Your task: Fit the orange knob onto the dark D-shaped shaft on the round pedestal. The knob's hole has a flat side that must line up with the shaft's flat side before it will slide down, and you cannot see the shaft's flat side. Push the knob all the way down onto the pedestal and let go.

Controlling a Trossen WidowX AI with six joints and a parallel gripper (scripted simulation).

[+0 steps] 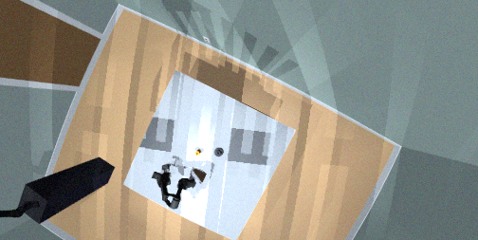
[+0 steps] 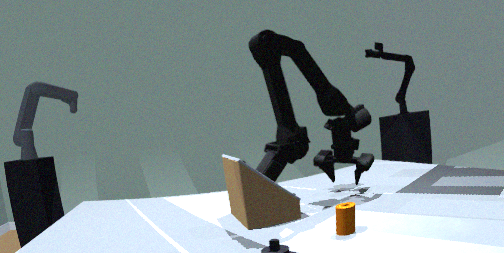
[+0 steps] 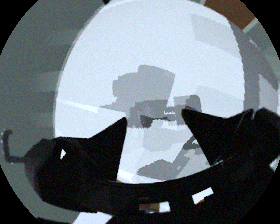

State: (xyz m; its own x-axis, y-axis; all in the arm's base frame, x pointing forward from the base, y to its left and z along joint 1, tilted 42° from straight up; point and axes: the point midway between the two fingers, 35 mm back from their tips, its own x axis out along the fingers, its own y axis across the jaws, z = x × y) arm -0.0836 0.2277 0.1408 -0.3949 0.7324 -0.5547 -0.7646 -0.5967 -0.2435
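The orange knob is 340 mm ahead of my gripper tip, 170 mm to the right of it and 10 mm above it. The rest, counted from my gripper tip: dark round pedestal 430 mm ahead, 340 mm to the right, 10 mm above.
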